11 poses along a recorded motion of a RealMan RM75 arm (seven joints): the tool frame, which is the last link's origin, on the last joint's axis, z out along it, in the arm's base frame.
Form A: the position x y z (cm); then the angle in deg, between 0 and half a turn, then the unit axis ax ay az.
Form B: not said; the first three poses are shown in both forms.
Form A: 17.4, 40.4, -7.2, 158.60, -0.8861, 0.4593, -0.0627
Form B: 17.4, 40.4, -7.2, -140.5, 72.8, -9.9
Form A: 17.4, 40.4, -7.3, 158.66, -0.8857, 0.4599, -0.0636
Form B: 17.4, 40.4, -7.3, -140.5, 73.0, -10.1
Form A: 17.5, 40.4, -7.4, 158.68, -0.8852, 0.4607, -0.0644
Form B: 17.5, 40.4, -7.4, -140.5, 73.1, -10.2
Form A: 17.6, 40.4, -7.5, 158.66, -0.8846, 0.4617, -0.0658
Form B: 17.6, 40.4, -7.5, -140.3, 73.3, -10.4
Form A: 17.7, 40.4, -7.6, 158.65, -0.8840, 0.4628, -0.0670
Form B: 17.7, 40.4, -7.6, -140.2, 73.4, -10.6
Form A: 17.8, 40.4, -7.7, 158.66, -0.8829, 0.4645, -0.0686
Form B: 17.8, 40.4, -7.7, -140.1, 73.7, -10.9
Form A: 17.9, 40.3, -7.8, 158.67, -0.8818, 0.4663, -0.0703
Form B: 17.9, 40.3, -7.8, -139.9, 74.0, -11.2
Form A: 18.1, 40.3, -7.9, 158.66, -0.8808, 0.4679, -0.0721
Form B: 18.1, 40.3, -7.9, -139.8, 74.2, -11.4
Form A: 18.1, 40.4, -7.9, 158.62, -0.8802, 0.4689, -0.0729
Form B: 18.1, 40.4, -7.9, -139.6, 74.4, -11.6
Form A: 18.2, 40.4, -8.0, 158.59, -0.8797, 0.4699, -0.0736
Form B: 18.2, 40.4, -8.0, -139.5, 74.5, -11.7
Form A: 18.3, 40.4, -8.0, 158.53, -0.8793, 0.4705, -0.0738
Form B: 18.3, 40.4, -8.0, -139.4, 74.6, -11.7
